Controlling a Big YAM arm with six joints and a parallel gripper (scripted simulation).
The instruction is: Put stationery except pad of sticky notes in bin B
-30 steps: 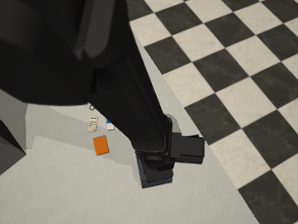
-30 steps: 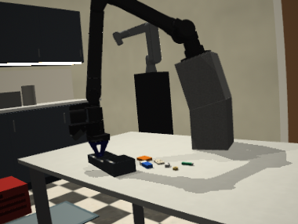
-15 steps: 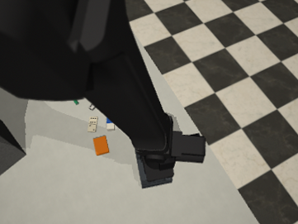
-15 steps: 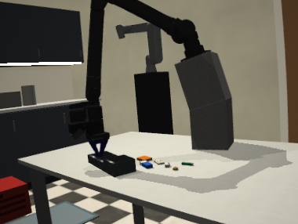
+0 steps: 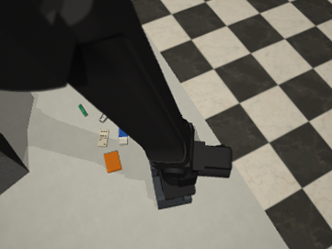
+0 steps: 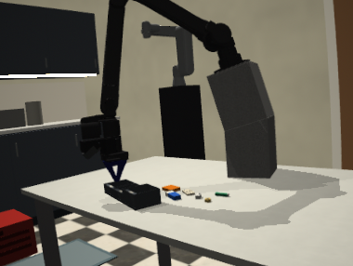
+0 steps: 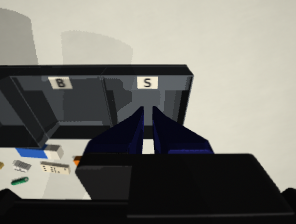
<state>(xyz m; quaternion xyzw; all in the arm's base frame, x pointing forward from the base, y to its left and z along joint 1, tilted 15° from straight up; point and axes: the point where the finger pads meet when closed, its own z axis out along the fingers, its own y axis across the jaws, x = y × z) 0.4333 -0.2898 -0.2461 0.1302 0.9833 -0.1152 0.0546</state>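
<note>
Now: the dark bin 80 mm to the left of my hand, 30 mm below it and 20 mm ahead of it. Round my hand: eraser 200 mm to the left, 60 mm behind, 40 mm below; then domino 220 mm to the left, 110 mm behind, 40 mm below; then orange sticky-note pad 140 mm to the left, 110 mm behind, 40 mm below.
</note>
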